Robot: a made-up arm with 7 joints.
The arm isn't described. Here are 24 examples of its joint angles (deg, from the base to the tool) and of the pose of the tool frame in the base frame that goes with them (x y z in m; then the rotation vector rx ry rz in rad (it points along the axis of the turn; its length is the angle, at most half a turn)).
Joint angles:
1: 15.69 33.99 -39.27 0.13 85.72 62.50 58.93
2: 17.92 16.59 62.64 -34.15 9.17 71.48 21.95
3: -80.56 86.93 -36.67 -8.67 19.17 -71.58 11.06
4: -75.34 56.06 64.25 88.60 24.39 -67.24 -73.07
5: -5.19 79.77 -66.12 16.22 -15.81 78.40 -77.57
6: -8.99 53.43 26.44 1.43 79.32 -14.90 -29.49
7: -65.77 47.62 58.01 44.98 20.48 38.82 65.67
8: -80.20 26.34 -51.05 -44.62 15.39 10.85 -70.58
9: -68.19 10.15 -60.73 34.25 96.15 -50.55 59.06
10: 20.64 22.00 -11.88 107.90 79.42 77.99 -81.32
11: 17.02 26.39 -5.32 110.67 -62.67 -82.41 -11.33
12: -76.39 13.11 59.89 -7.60 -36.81 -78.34 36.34
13: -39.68 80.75 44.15 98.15 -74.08 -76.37 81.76
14: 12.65 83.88 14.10 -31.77 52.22 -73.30 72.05
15: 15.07 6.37 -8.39 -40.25 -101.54 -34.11 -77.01
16: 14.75 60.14 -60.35 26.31 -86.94 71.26 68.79
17: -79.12 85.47 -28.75 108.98 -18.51 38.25 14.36
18: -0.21 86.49 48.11 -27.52 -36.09 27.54 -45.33
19: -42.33 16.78 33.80 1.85 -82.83 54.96 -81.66
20: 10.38 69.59 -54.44 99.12 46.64 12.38 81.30
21: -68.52 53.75 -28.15 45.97 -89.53 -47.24 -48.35
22: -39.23 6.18 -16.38 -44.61 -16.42 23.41 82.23
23: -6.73 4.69 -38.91 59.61 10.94 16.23 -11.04
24: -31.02 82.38 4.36 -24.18 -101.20 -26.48 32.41
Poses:
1: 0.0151 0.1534 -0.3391 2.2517 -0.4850 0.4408
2: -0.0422 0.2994 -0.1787 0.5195 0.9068 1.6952
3: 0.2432 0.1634 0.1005 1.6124 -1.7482 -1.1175
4: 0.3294 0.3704 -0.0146 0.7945 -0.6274 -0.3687
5: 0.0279 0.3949 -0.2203 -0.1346 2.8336 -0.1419
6: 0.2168 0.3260 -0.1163 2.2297 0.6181 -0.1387
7: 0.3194 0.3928 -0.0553 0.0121 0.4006 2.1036
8: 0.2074 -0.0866 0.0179 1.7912 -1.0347 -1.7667
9: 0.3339 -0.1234 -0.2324 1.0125 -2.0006 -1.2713
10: -0.2621 0.2633 -0.2726 -0.0505 -2.2110 -0.2140
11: -0.2196 0.2869 -0.2917 0.7677 0.7512 0.8267
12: 0.2568 0.2061 -0.0039 -1.4924 -2.4488 1.2278
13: 0.0650 0.4835 -0.0288 0.8963 1.2747 -2.3118
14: 0.1253 0.2178 -0.0794 0.6701 -1.5848 -0.9948
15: 0.0855 0.0893 -0.2282 -1.1021 -1.4859 -0.6859
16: -0.1406 0.2767 -0.2976 1.3292 2.6047 0.3216
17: 0.1178 0.4859 0.0022 0.1712 1.1188 1.7542
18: 0.1884 0.2621 0.1052 1.0302 0.0811 -0.6092
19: 0.3314 0.1546 -0.1431 -1.0494 -0.7574 -1.8321
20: -0.0859 0.5056 -0.1065 -2.9224 -0.3758 0.9710
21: 0.4001 0.2695 -0.0126 -0.0461 -1.0283 -0.4885
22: 0.2311 -0.0305 -0.0738 -0.5683 -0.4340 0.6975
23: 0.0193 0.0273 -0.4822 0.5606 1.4313 -0.8419
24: 0.2350 0.2218 0.0802 -0.5990 -0.6006 -0.0130
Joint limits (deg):
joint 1: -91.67..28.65
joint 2: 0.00..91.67
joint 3: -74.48..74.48
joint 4: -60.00..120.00
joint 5: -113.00..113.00
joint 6: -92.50..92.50
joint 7: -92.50..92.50
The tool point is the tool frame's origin. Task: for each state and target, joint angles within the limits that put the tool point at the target. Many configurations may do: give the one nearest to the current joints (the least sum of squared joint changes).
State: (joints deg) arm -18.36 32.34 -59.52 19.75 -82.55 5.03 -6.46
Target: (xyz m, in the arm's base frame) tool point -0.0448 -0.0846 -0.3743
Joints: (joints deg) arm 0.84 13.21 -74.48 12.00 -82.94 8.71 -6.46
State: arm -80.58 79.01 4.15 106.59 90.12 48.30 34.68
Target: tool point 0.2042 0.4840 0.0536
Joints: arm -75.32 81.23 5.43 88.54 89.78 19.56 34.68
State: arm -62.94 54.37 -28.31 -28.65 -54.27 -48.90 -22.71
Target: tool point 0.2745 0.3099 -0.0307
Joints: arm -30.27 77.40 -18.66 14.31 -63.74 -49.85 -22.71
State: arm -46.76 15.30 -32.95 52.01 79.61 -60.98 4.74
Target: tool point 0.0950 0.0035 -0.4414
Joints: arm -20.68 8.88 -40.00 60.62 82.41 -60.50 4.74
